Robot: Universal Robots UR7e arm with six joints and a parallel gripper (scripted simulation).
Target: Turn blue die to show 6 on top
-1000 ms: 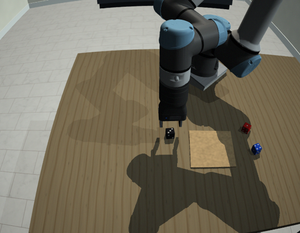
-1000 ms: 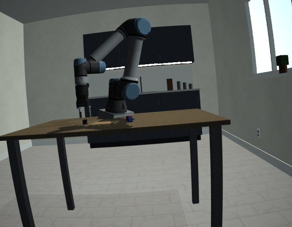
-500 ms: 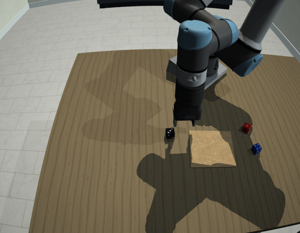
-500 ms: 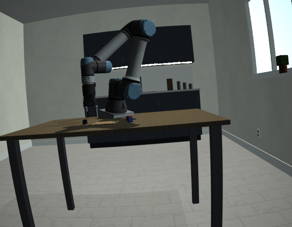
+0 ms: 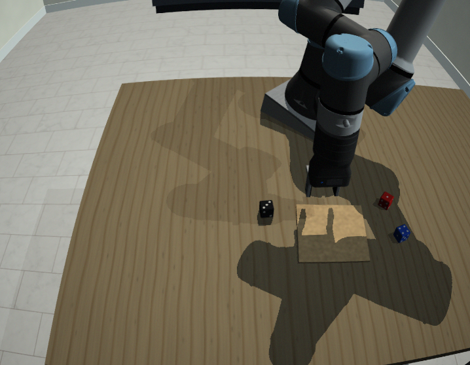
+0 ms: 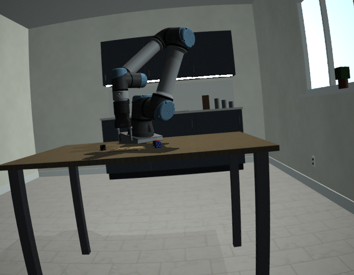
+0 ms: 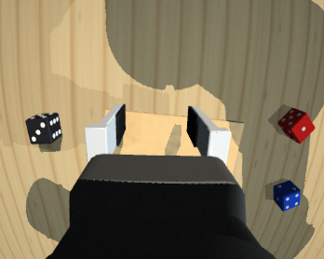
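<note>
Now: hand 15 cm to the right of the red die, 4 cm above it and 1 cm short of it. Round my hand: blue die: 16 cm to the left, 10 cm ahead, 4 cm below; then black die: 11 cm to the right, 4 cm below, 2 cm ahead; then tan mat: 8 cm ahead, 5 cm below, 1 cm to the left.
</note>
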